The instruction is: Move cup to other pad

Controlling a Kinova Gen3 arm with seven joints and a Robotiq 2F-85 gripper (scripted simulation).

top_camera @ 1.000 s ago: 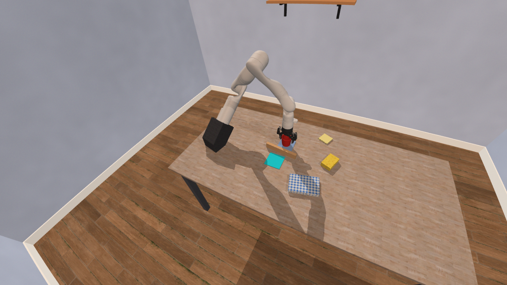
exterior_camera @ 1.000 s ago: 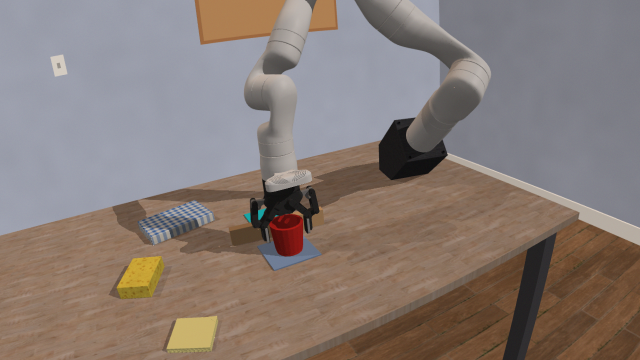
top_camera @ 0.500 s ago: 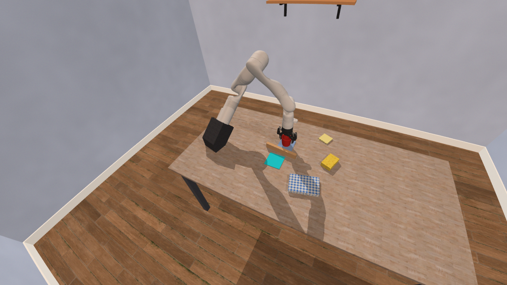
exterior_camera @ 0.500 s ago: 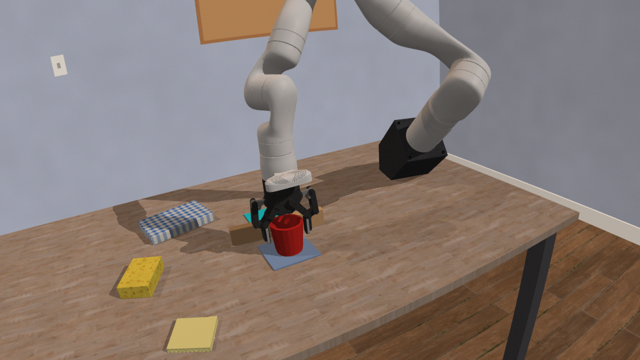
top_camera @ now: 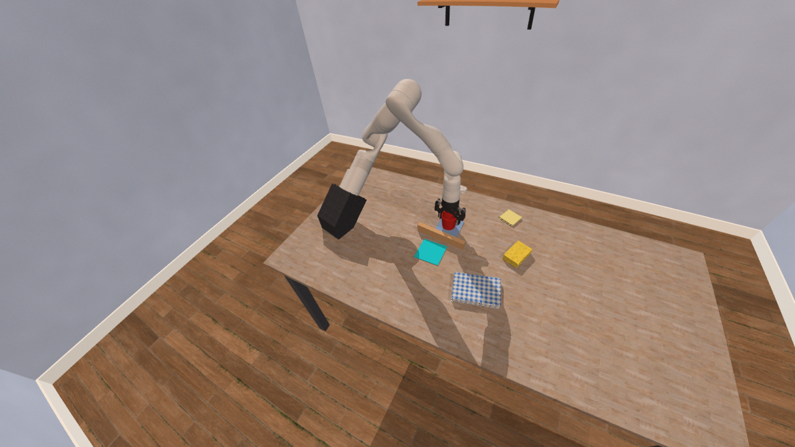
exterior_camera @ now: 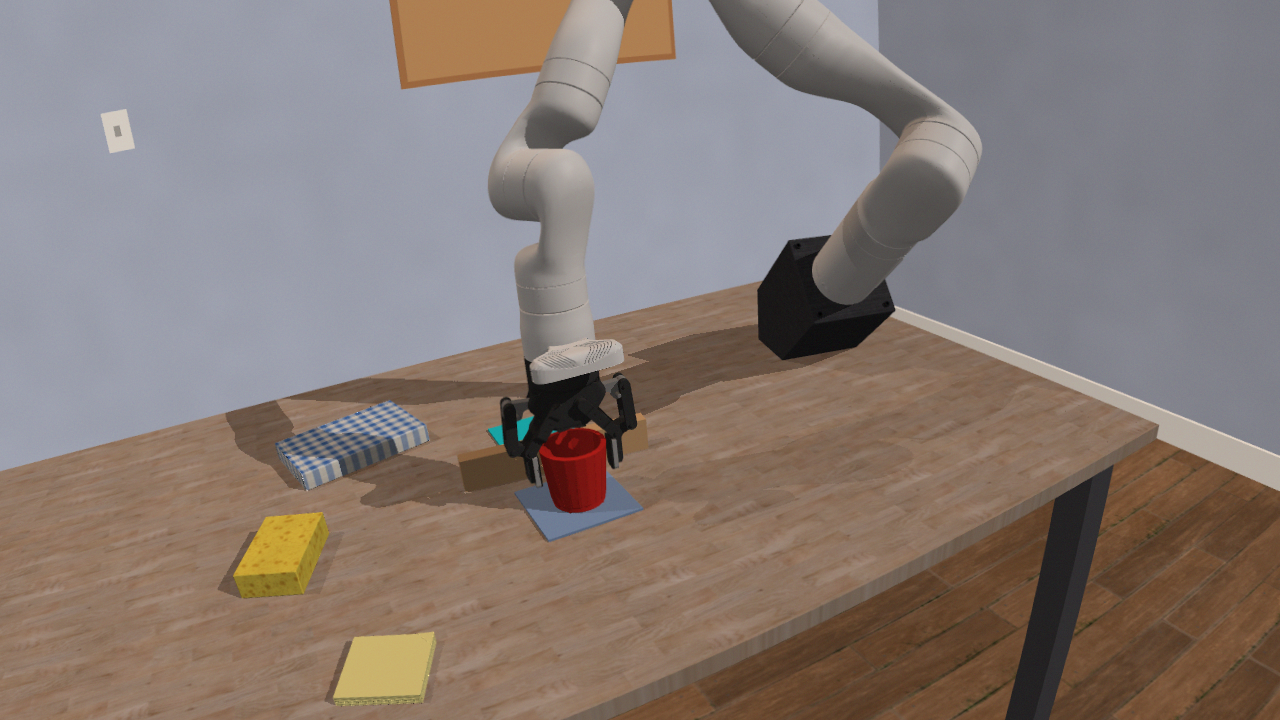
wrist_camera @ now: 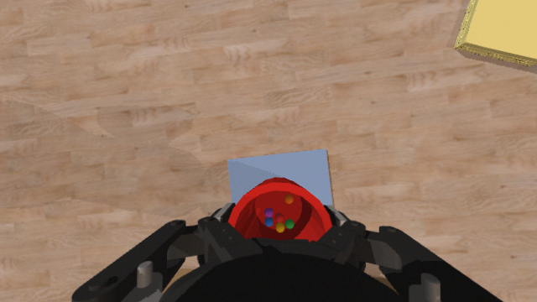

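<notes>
Right now my hand is 20 mm above the red cup. The rest, counted from my hand: teal pad 10 mm ahead, 180 mm to the right, 50 mm below; wooden rail 10 mm ahead, 90 mm to the right, 30 mm below; grey-blue pad 50 mm below.
</notes>
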